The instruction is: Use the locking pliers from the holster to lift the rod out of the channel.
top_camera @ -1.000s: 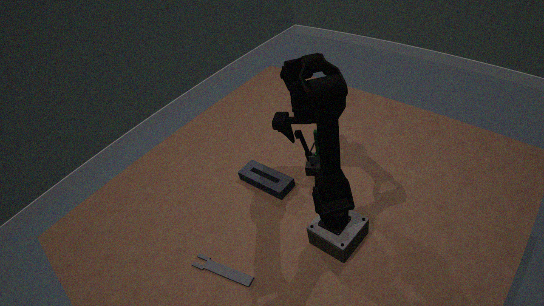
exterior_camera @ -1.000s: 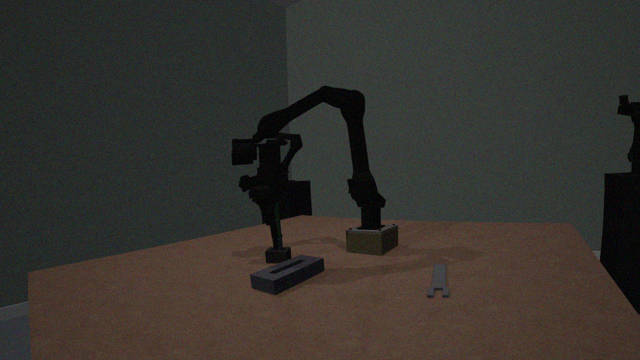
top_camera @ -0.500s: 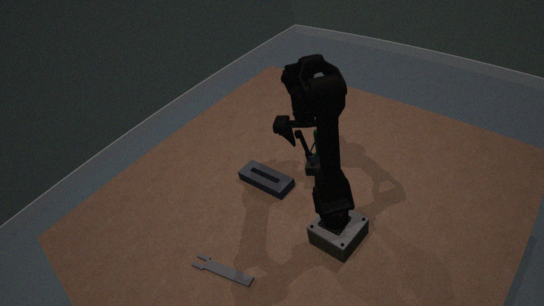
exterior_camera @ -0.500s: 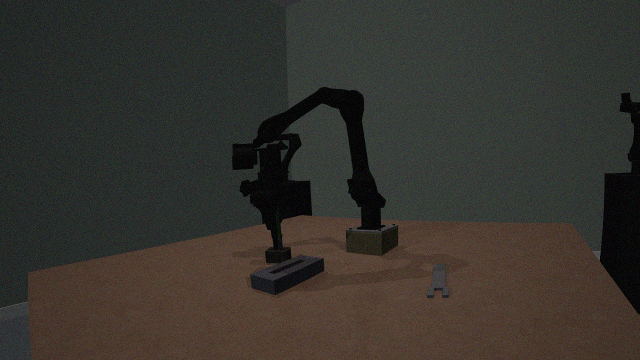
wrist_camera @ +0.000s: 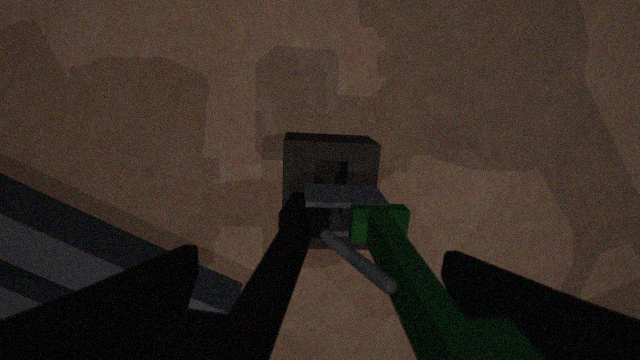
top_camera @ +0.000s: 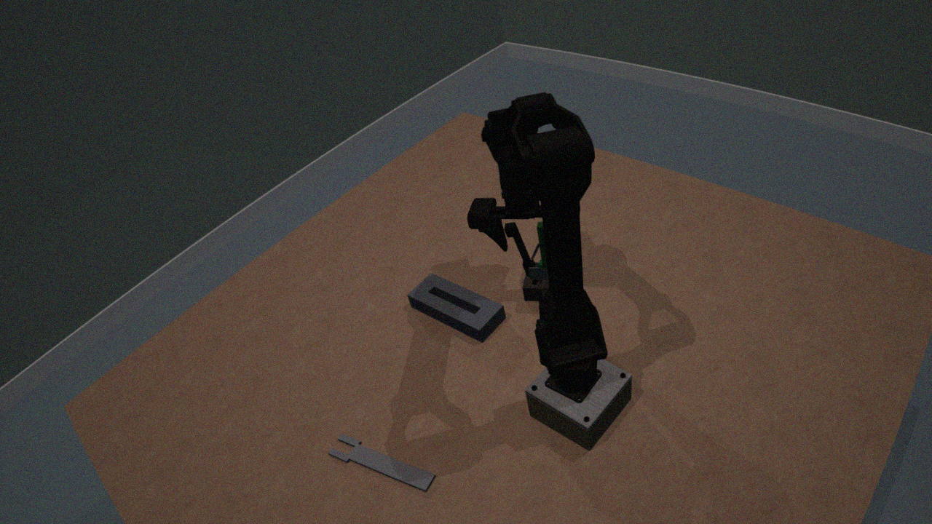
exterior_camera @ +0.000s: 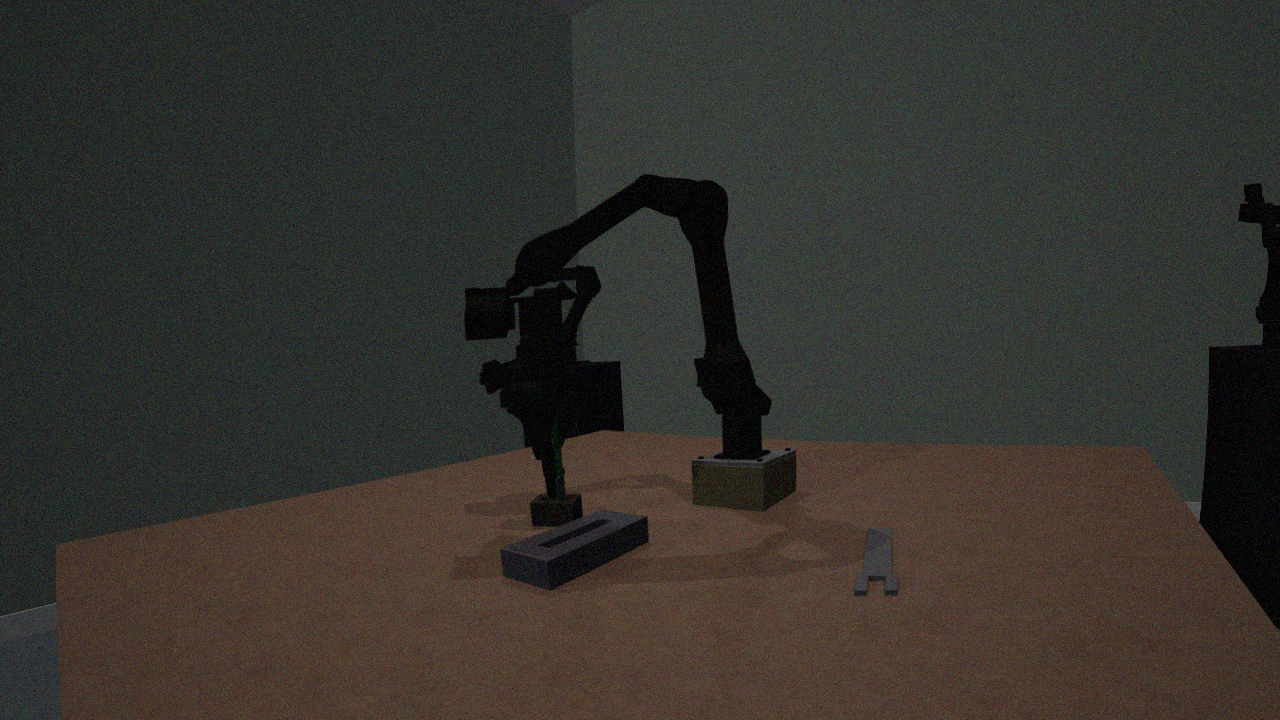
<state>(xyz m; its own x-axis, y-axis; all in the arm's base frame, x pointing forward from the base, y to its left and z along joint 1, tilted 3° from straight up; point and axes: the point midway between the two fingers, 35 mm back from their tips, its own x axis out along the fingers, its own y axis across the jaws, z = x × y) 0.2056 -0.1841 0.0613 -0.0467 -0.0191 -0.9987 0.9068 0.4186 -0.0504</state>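
The grey channel block lies 100 mm ahead of my gripper tip, 120 mm to the left of it and 80 mm below it. Also, from my gripper tip: flat grey forked plate: 20 mm ahead, 440 mm to the left, 100 mm below; then dark holster: 10 mm behind, 90 mm below; then dark rod: 100 mm ahead, 120 mm to the left, 90 mm below.
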